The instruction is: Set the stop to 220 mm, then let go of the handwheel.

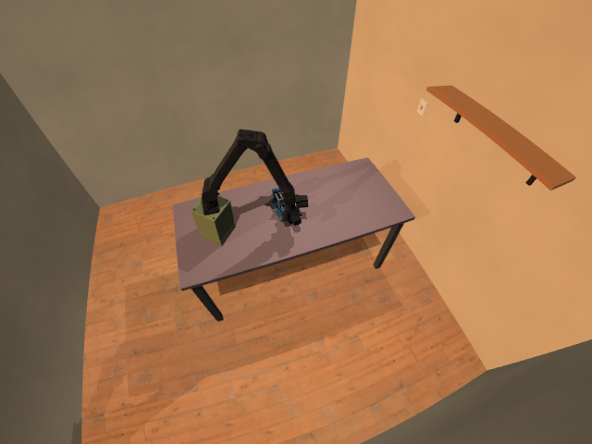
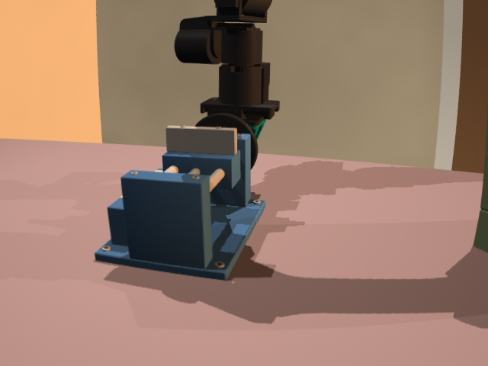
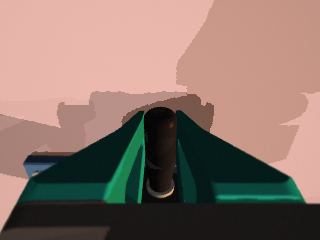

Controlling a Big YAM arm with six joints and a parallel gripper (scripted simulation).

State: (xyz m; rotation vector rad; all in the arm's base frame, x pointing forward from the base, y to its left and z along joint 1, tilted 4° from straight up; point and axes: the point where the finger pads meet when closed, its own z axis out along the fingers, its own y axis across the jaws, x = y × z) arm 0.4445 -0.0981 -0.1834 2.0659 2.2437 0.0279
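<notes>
My gripper is now 1 cm short of the grey stop plate, 13 cm to the right of it and 5 cm below it. From my hand the other things lie so: black crank handle (1 cm to the left).
</notes>
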